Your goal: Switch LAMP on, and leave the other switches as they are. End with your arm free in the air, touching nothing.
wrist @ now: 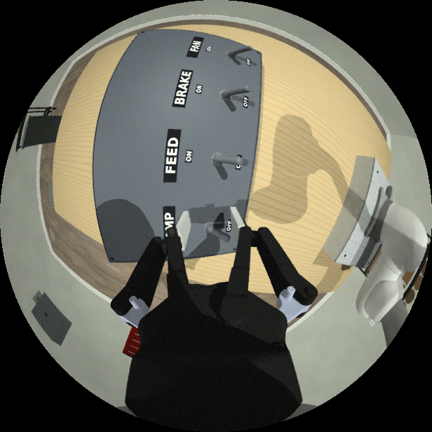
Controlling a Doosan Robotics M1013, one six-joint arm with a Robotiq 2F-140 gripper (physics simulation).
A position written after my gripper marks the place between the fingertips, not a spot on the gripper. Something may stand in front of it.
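My gripper (209,216) is visible, as is a grey switch panel (164,117).
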